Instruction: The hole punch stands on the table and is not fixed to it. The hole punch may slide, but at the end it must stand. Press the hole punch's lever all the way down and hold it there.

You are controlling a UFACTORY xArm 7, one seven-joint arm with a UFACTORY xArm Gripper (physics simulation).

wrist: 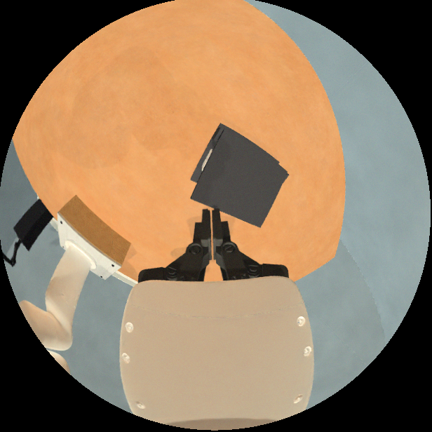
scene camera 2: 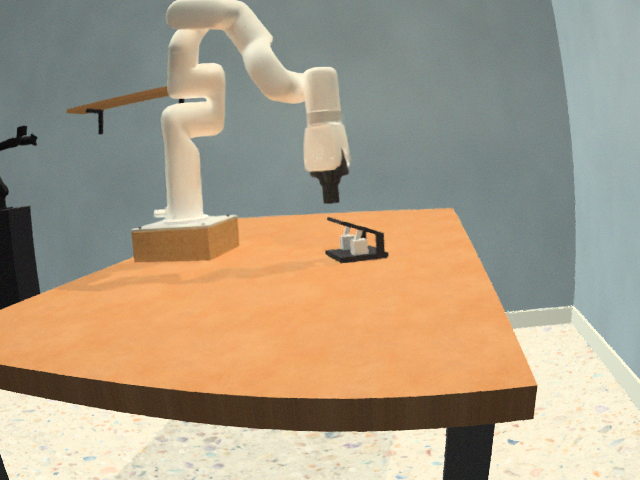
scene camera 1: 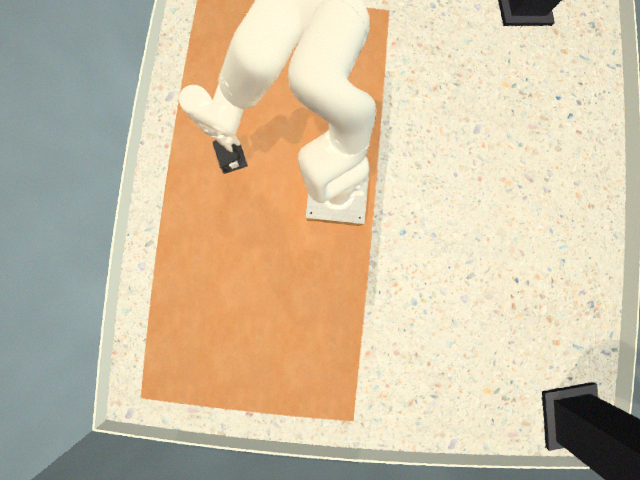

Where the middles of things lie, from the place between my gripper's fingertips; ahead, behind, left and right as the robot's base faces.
Labels:
Now: the lever (wrist: 238,178) 50 mm below my hand, 40 mm ahead of it and 20 mm to the right of it. Round my hand: hole punch (scene camera 2: 350,250): 70 mm below, 40 mm ahead, 20 mm to the right.

